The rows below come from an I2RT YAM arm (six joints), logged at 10 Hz.
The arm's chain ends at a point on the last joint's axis. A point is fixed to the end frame.
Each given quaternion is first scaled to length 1.
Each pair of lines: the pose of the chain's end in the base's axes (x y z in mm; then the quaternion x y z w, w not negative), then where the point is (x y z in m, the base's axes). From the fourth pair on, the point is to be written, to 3 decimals.
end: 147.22 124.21 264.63 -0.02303 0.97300 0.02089 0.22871
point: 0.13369 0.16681 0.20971
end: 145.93 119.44 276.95 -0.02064 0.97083 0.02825 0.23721
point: 0.13340 0.16293 0.22249
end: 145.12 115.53 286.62 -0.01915 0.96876 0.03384 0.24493
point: 0.13346 0.15968 0.23249
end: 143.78 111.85 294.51 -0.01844 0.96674 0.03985 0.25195
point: 0.133 0.157 0.241
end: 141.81 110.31 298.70 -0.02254 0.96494 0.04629 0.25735
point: 0.131 0.156 0.245
